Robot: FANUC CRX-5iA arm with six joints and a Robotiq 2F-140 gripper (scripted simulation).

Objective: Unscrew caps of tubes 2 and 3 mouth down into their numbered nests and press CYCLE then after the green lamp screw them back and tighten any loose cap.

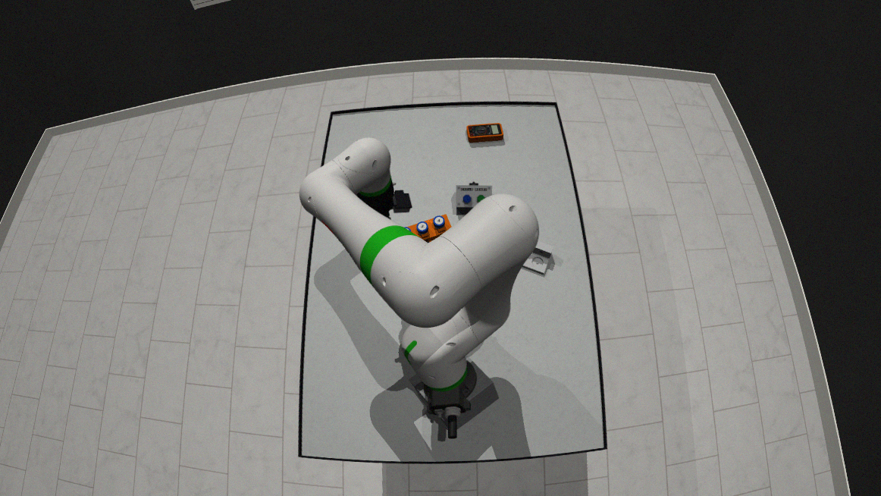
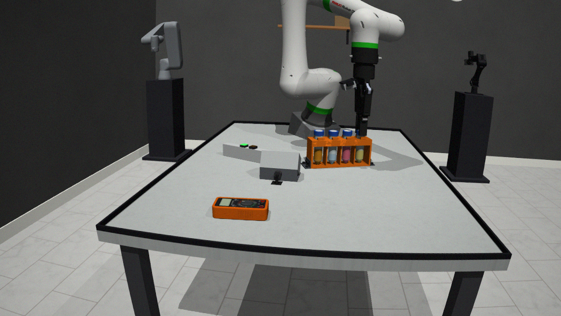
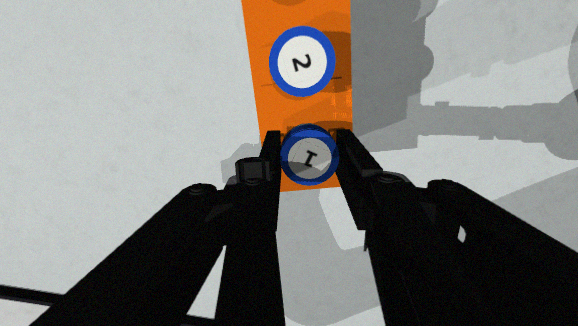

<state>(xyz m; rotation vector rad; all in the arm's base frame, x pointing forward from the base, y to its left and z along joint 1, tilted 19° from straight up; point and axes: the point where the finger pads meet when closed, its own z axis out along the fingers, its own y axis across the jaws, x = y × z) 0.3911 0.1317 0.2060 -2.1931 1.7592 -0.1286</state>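
The cap 1 lies 3 cm below my hand. Also, from my hand: cap 3: 10 cm to the right, 3 cm below, 3 cm ahead; cap 4: 15 cm to the right, 5 cm ahead, 2 cm below; cap 2: 5 cm to the right, 3 cm below, 2 cm ahead.
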